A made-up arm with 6 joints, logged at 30 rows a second.
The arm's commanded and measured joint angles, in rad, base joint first. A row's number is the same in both.
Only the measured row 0 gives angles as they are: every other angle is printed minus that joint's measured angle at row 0.
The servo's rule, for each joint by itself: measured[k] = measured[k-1] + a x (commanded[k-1-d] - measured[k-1]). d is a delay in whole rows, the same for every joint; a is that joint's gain. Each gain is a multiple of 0.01, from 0.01 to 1. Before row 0 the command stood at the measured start. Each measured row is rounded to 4 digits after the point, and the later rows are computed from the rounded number. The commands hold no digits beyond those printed.
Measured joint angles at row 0:
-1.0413 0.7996 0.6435 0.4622 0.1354 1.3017
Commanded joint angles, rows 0 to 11:
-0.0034 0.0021 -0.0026 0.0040 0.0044 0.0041
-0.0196 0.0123 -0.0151 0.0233 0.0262 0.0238
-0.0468 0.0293 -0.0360 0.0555 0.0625 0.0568
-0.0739 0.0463 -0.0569 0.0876 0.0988 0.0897
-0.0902 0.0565 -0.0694 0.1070 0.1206 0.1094
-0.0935 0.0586 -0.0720 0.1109 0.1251 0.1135
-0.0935 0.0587 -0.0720 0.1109 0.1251 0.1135
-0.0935 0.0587 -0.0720 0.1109 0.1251 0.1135
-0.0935 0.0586 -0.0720 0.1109 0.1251 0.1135
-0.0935 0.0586 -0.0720 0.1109 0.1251 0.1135
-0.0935 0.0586 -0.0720 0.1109 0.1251 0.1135
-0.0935 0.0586 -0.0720 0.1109 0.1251 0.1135
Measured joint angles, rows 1 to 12:
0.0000 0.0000 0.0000 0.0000 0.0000 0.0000
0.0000 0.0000 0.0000 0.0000 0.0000 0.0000
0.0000 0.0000 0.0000 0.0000 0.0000 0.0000
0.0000 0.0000 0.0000 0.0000 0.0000 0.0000
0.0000 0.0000 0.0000 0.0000 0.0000 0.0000
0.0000 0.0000 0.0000 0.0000 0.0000 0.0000
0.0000 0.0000 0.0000 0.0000 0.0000 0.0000
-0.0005 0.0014 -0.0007 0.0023 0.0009 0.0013
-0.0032 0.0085 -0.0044 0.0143 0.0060 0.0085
-0.0093 0.0220 -0.0126 0.0378 0.0173 0.0240
-0.0183 0.0378 -0.0241 0.0662 0.0336 0.0450
-0.0284 0.0500 -0.0359 0.0895 0.0510 0.0656
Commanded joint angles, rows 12 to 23:
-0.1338 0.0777 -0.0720 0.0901 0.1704 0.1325
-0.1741 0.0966 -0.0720 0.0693 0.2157 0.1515
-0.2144 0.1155 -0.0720 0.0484 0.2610 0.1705
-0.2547 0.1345 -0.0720 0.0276 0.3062 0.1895
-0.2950 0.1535 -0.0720 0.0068 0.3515 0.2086
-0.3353 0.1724 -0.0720 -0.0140 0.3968 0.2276
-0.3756 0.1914 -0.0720 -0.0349 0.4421 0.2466
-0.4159 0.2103 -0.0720 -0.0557 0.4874 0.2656
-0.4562 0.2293 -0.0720 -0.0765 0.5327 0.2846
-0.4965 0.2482 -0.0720 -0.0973 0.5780 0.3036
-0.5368 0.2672 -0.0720 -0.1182 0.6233 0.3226
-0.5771 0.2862 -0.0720 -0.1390 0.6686 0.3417
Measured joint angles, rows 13 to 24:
-0.0375 0.0556 -0.0453 0.1017 0.0658 0.0809
-0.0453 0.0576 -0.0522 0.1069 0.0777 0.0913
-0.0520 0.0583 -0.0573 0.1092 0.0872 0.0984
-0.0578 0.0585 -0.0611 0.1102 0.0948 0.1032
-0.0628 0.0586 -0.0639 0.1106 0.1009 0.1065
-0.0671 0.0586 -0.0660 0.1108 0.1057 0.1087
-0.0708 0.0586 -0.0676 0.1109 0.1096 0.1102
-0.0796 0.0710 -0.0687 0.0990 0.1218 0.1173
-0.0928 0.0876 -0.0696 0.0821 0.1406 0.1282
-0.1098 0.1057 -0.0702 0.0629 0.1647 0.1417
-0.1301 0.1244 -0.0707 0.0428 0.1930 0.1570
-0.1532 0.1433 -0.0710 0.0223 0.2247 0.1735

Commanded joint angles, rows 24 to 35:
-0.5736 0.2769 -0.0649 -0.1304 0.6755 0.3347
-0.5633 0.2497 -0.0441 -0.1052 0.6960 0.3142
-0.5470 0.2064 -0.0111 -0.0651 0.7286 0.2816
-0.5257 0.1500 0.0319 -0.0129 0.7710 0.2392
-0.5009 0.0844 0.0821 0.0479 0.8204 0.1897
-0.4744 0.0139 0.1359 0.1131 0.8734 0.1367
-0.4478 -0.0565 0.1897 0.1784 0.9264 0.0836
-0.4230 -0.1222 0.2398 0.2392 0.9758 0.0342
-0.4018 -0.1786 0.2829 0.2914 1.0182 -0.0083
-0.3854 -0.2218 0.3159 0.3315 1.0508 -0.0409
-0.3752 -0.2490 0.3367 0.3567 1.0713 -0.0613
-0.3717 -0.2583 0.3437 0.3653 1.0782 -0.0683
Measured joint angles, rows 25 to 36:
-0.1787 0.1622 -0.0713 0.0016 0.2591 0.1908
-0.2063 0.1812 -0.0715 -0.0192 0.2957 0.2087
-0.2356 0.2001 -0.0716 -0.0400 0.3340 0.2269
-0.2665 0.2191 -0.0717 -0.0608 0.3737 0.2454
-0.2987 0.2380 -0.0718 -0.0816 0.4146 0.2640
-0.3320 0.2570 -0.0719 -0.1025 0.4563 0.2828
-0.3663 0.2760 -0.0719 -0.1233 0.4988 0.3016
-0.3953 0.2766 -0.0701 -0.1273 0.5341 0.3122
-0.4188 0.2591 -0.0633 -0.1147 0.5665 0.3128
-0.4367 0.2248 -0.0497 -0.0864 0.5989 0.3028
-0.4492 0.1762 -0.0285 -0.0445 0.6333 0.2824
-0.4564 0.1165 0.0003 0.0082 0.6707 0.2527

